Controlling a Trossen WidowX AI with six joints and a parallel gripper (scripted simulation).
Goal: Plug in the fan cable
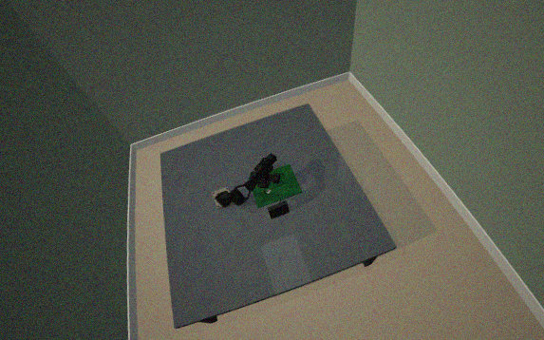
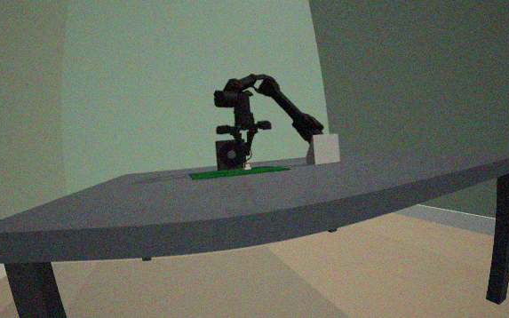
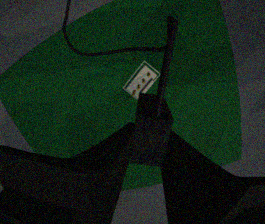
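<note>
Right now the white fan header is 60 mm below my gripper tip and 20 mm to the right of it. Round my gripper tip: green board 80 mm below, 50 mm ahead, 10 mm to the left; then black fan 190 mm to the right, 10 mm ahead; then black plug 10 mm to the right, 10 mm above.
</note>
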